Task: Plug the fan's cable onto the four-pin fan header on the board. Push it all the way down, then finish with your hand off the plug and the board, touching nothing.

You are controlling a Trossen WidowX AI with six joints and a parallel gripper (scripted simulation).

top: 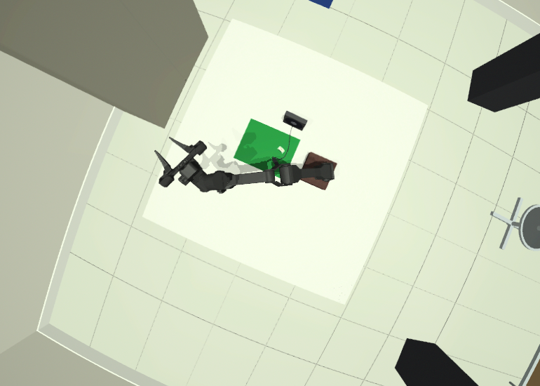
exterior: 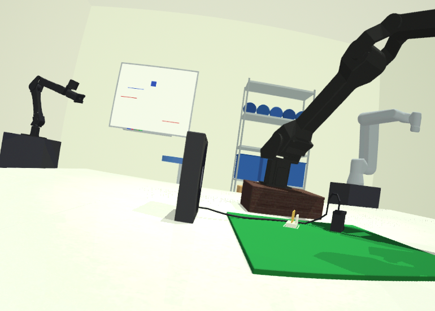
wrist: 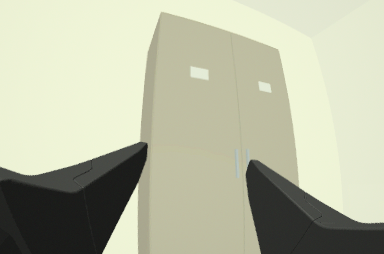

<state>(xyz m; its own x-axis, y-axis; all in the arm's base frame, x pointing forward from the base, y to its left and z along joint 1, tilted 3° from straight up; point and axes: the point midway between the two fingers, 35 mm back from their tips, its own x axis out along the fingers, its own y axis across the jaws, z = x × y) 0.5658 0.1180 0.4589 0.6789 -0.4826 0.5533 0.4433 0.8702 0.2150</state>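
Right now the black plug is 48 cm below my gripper tip, 35 cm behind it and 10 cm to the right of it. Round my gripper tip: green board: 51 cm below, 28 cm behind, 16 cm to the right; white four-pin fan header: 50 cm below, 36 cm behind, 18 cm to the right; black fan: 44 cm below, 38 cm behind, 33 cm to the right.
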